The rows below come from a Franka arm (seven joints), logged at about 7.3 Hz.
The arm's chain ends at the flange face. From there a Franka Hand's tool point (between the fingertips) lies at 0.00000 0.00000 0.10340 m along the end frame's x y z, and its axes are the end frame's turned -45 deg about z.
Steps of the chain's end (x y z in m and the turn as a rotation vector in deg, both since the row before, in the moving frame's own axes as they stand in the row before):
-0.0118, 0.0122, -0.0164, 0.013, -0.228, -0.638
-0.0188, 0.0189, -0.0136, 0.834, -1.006, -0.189
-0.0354, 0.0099, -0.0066, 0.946, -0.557, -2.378
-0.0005, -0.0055, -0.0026, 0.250, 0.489, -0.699
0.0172, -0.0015, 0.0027, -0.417, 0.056, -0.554
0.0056, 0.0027, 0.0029, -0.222, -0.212, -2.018
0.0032, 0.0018, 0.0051, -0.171, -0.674, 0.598
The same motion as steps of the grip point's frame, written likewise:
-0.0172, 0.0000, -0.0164, 0.170, -0.152, -0.638
-0.0269, -0.0023, -0.0136, 1.301, -0.122, -0.189
-0.0316, -0.0200, -0.0066, 1.063, 0.275, -2.378
0.0045, -0.0039, -0.0026, -0.169, 0.523, -0.699
0.0128, 0.0117, 0.0027, -0.334, -0.255, -0.554
0.0015, 0.0059, 0.0029, -0.007, -0.307, -2.018
-0.0001, 0.0029, 0.0051, 0.356, -0.598, 0.598

